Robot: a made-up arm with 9 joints. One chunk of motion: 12 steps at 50 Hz.
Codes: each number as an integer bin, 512 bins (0 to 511) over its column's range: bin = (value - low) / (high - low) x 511, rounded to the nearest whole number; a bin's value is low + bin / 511 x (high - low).
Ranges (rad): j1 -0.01..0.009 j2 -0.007..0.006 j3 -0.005..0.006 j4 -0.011..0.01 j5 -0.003..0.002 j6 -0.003..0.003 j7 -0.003..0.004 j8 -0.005..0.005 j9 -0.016..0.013
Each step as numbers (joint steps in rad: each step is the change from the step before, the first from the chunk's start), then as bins.
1 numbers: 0.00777 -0.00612 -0.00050 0.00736 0.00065 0.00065 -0.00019 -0.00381 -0.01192
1 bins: 478 35 209 447 373 311 205 61 72
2 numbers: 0.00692 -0.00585 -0.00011 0.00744 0.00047 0.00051 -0.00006 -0.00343 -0.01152
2 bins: 455 45 227 449 355 299 215 80 79
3 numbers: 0.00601 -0.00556 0.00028 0.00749 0.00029 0.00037 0.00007 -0.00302 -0.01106
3 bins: 431 57 245 450 336 287 224 101 87
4 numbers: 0.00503 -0.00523 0.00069 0.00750 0.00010 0.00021 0.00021 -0.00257 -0.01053
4 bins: 404 70 264 450 317 273 234 124 96
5 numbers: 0.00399 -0.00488 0.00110 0.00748 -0.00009 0.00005 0.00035 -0.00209 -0.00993
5 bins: 376 83 283 450 297 260 245 149 107
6 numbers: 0.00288 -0.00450 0.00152 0.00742 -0.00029 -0.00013 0.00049 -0.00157 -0.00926
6 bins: 346 98 303 448 277 244 255 175 119
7 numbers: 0.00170 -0.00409 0.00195 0.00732 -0.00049 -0.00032 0.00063 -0.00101 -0.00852
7 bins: 315 114 323 446 257 228 265 204 132
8 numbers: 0.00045 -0.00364 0.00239 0.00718 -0.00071 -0.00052 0.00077 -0.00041 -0.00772
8 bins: 281 132 343 442 234 211 275 235 146
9 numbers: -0.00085 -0.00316 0.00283 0.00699 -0.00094 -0.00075 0.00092 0.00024 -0.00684
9 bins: 246 151 364 438 211 192 286 268 161
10 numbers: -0.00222 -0.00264 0.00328 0.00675 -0.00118 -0.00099 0.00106 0.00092 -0.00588
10 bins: 209 171 385 432 186 171 296 303 178
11 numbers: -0.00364 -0.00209 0.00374 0.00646 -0.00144 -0.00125 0.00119 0.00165 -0.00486
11 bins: 171 193 406 425 159 149 306 340 196
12 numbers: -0.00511 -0.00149 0.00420 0.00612 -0.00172 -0.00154 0.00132 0.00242 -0.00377
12 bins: 132 217 427 417 131 124 315 379 216
